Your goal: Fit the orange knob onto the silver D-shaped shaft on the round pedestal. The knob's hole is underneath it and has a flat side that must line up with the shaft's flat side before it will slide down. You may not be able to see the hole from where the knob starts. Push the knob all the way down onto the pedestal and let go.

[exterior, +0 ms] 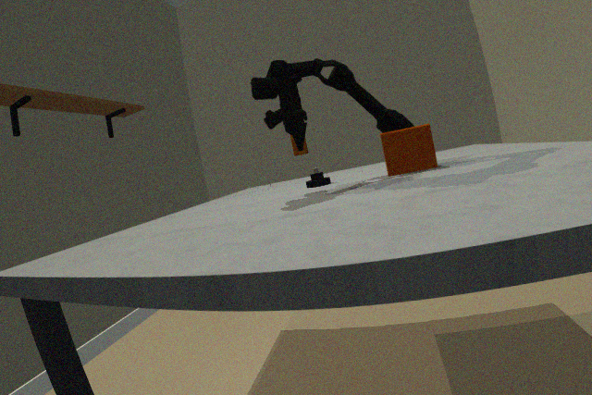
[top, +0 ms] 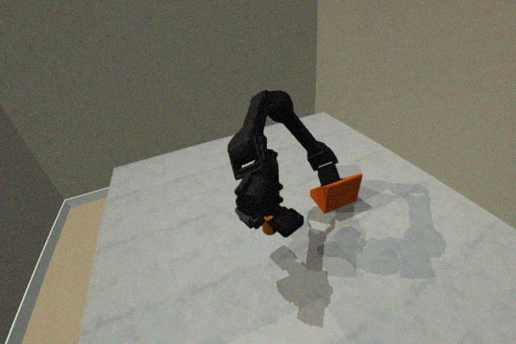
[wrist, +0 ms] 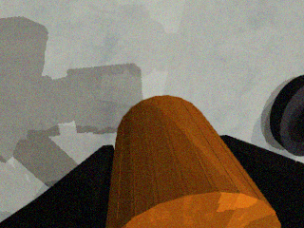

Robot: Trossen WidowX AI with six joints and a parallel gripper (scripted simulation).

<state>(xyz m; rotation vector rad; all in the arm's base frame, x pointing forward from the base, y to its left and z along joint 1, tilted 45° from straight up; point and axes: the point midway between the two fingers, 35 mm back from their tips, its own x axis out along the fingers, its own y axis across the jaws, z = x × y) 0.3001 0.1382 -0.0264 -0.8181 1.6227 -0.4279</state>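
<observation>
My gripper tip is 170 mm to the left of the round dark pedestal and 90 mm above it. The rest, counted from my gripper tip: orange knob: 30 mm above.
</observation>
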